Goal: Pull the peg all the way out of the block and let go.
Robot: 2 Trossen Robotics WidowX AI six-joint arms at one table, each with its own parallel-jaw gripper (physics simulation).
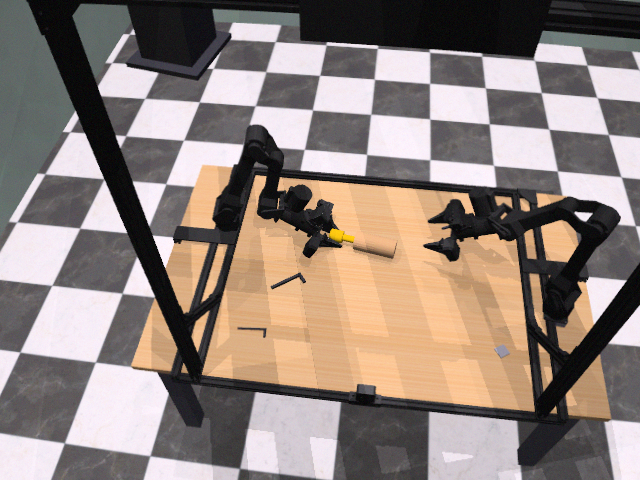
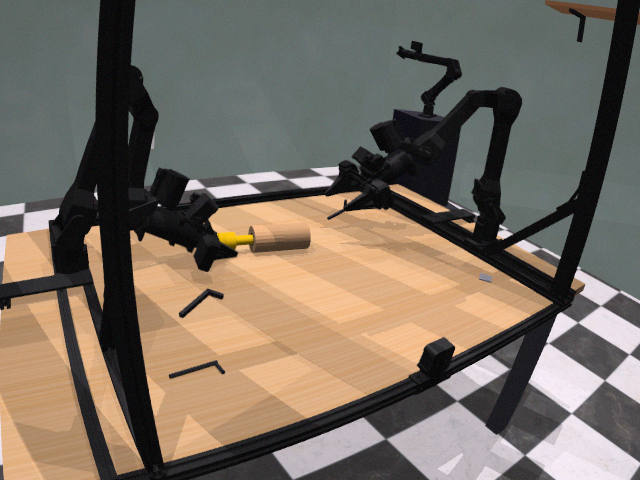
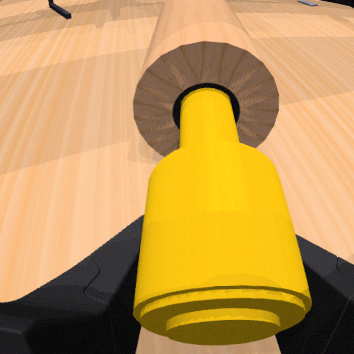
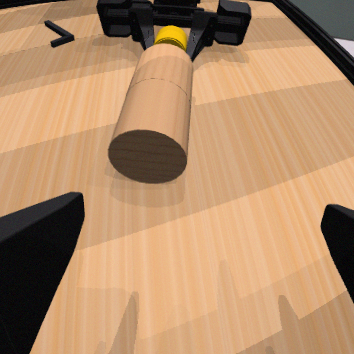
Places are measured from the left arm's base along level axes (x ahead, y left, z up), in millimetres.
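Pixels of known places: left gripper, fingertip midpoint: (image 1: 343,242) (image 2: 234,250) (image 3: 202,227); right gripper, fingertip midpoint: (image 1: 425,233) (image 2: 334,202) (image 4: 207,211); left arm's base, link origin: (image 1: 227,225) (image 2: 71,269); right arm's base, link origin: (image 1: 555,311) (image 2: 484,238).
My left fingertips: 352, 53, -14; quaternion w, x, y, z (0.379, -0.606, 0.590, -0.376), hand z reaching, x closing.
For each thing: its top centre in the pictures, then the offset to it from my left fingertips, as dx, dy, dz. "pt": a spot on its surface instead.
- yellow peg, top centre: (image 3: 215,88) (image 4: 166,46) (image 2: 246,231) (image 1: 350,235) +22, +0, +41
- wooden cylindrical block, top centre: (image 3: 204,2) (image 4: 157,76) (image 2: 280,225) (image 1: 375,238) +96, +0, +51
- farther off, top centre: (image 2: 196,372) (image 1: 251,331) -151, -366, +1
- third key, top centre: (image 2: 338,203) +312, +168, +27
- small grey square, surface spot: (image 2: 484,277) (image 1: 500,350) pt +495, -225, -2
A yellow peg (image 1: 337,236) (image 2: 227,239) (image 3: 215,210) (image 4: 171,36) has its thick handle outside and its thinner shaft end in the hole of the wooden cylindrical block (image 1: 376,246) (image 2: 281,237) (image 3: 205,60) (image 4: 160,100). How deep the shaft reaches is hidden. The block lies on its side on the table. My left gripper (image 1: 338,237) (image 2: 228,242) (image 3: 202,227) is shut on the peg's handle. My right gripper (image 1: 427,233) (image 2: 336,201) (image 4: 207,211) is open and empty, apart from the block's closed end, with its fingers pointing toward it.
Two black L-shaped keys, one nearer the block (image 1: 286,281) (image 2: 199,302) and one farther off (image 1: 253,328) (image 2: 196,369), lie on the table. A third key (image 2: 336,213) lies near my right gripper. A small grey square (image 1: 501,351) (image 2: 484,277) lies at the right. Black rails border the table.
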